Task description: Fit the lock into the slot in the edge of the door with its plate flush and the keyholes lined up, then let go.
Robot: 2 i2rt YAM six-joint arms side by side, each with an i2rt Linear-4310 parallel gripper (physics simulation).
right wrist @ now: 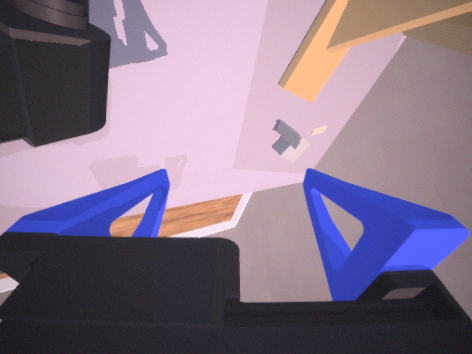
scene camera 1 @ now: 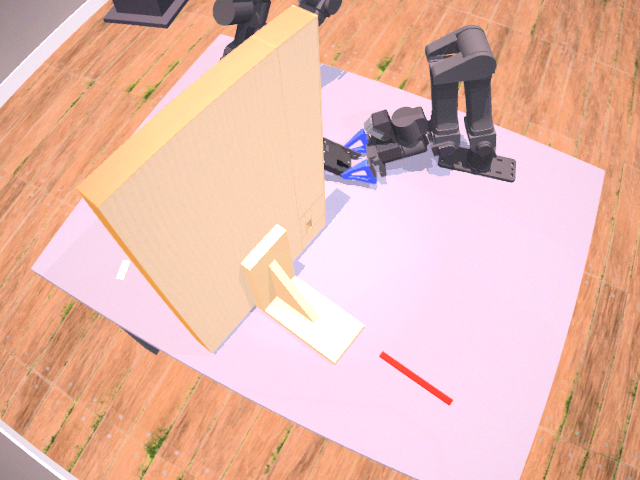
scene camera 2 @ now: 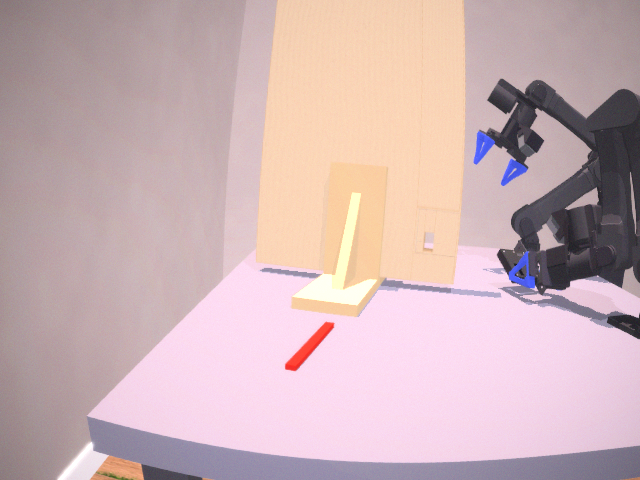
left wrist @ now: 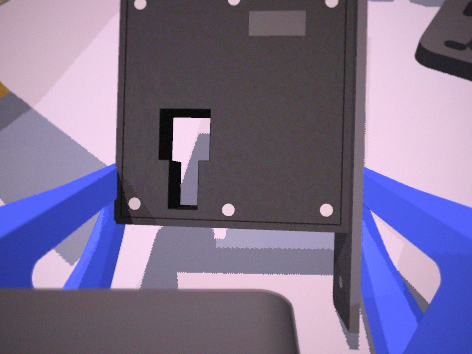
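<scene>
The wooden door stands upright; its keyhole opening is low near its right edge. The slot in that edge is hidden. My left gripper is shut on the dark lock, low over the table, apart from the door's right edge in scene camera 2. The lock's keyhole and its plate, at the right side, show in the left wrist view. My right gripper is open and empty, higher up; the door hides it in scene camera 1.
A wooden stand braces the door's face. A red bar lies in front of it on the table. A small white piece and a grey piece lie beyond the door.
</scene>
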